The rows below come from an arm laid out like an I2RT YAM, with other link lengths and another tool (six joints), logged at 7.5 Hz.
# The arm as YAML. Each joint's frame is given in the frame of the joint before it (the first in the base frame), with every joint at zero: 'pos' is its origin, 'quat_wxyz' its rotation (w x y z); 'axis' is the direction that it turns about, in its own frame. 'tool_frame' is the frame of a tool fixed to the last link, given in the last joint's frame.
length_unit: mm
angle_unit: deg
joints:
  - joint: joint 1
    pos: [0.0, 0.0, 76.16]
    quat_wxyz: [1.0, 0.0, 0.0, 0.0]
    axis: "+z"
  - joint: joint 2
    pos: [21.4, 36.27, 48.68]
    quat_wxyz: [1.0, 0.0, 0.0, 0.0]
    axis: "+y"
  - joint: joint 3
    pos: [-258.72, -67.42, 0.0]
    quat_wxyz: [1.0, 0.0, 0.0, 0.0]
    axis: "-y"
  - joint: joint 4
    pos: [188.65, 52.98, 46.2]
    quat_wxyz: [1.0, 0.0, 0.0, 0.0]
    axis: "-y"
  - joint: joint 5
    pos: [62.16, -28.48, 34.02]
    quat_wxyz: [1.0, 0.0, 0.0, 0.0]
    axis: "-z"
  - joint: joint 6
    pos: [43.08, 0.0, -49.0]
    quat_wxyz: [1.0, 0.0, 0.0, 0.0]
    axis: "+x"
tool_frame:
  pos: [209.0, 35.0, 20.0]
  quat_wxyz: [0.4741, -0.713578, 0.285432, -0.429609]
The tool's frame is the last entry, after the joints.
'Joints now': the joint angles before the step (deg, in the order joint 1, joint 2, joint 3, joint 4, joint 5, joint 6). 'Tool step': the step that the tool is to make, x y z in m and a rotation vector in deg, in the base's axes. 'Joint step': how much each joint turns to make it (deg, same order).
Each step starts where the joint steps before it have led.
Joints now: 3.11 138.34 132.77 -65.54 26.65 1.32
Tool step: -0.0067 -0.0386 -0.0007 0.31 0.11 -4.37
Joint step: -4.48 -0.02 -0.05 -0.07 -0.33 0.00
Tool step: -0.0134 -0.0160 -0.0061 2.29 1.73 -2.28
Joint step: -3.00 0.02 0.05 -1.86 -2.31 -0.01
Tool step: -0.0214 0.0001 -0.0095 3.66 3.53 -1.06
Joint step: -1.93 0.01 0.00 -3.86 -3.43 0.02
